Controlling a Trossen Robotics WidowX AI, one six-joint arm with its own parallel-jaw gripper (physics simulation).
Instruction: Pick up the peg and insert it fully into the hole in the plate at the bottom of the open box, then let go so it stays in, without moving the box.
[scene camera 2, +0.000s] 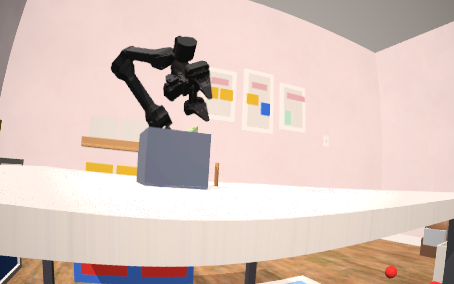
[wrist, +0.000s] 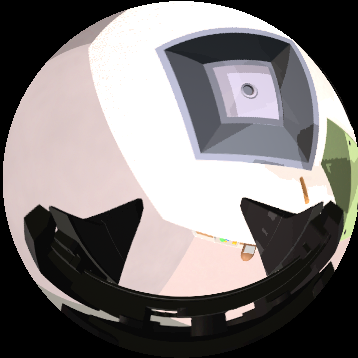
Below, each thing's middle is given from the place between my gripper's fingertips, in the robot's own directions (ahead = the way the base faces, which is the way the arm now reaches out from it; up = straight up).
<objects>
Now: the grey-blue box (scene camera 2: 169, 158) 13 cm below my hand, 8 cm to the right of it and 6 cm behind it.
</objects>
